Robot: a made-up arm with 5 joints.
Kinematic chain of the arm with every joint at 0, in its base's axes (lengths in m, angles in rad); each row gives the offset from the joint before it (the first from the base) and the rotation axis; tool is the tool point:
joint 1: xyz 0 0 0.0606 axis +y
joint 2: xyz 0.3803 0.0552 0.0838 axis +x
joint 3: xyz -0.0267 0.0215 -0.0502 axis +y
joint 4: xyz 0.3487 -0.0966 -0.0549 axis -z
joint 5: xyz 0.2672 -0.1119 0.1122 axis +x
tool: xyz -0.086 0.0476 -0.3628
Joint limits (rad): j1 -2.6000..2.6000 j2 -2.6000..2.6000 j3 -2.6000..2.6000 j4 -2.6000..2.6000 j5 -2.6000..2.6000
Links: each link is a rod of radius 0.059 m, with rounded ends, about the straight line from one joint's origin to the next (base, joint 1, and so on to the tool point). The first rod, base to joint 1, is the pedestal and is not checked.
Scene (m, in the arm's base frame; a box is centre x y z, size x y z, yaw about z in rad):
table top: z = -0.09
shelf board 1: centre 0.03 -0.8 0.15 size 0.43 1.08 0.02 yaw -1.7
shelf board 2: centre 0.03 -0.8 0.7 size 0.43 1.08 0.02 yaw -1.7
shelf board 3: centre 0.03 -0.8 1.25 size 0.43 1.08 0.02 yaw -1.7
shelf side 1: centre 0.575 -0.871 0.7 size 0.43 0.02 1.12 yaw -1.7
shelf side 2: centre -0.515 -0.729 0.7 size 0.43 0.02 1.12 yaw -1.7
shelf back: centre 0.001 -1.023 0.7 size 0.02 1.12 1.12 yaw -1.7
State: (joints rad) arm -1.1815 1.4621 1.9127 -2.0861 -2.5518
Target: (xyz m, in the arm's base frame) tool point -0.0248 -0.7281 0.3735
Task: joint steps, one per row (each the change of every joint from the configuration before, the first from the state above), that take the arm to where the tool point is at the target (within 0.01 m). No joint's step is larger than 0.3 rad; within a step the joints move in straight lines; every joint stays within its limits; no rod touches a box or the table.
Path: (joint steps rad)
1: -0.1401 -0.2963 0.0297 0.0881 -0.0054
2: -0.1401 -0.2962 0.0298 0.0880 -0.0053
3: -0.1401 -0.2963 0.0297 0.0881 -0.0054
4: -0.1401 -0.2962 0.0297 0.0881 -0.0053
5: -0.1401 -0.2963 0.0297 0.0881 -0.0054
6: -0.1402 -0.2962 0.0298 0.0880 -0.0053
7: -0.1401 -0.2963 0.0297 0.0881 -0.0054
8: -0.1401 -0.2963 0.0297 0.0881 -0.0053
9: -0.1401 -0.2962 0.0297 0.0881 -0.0054

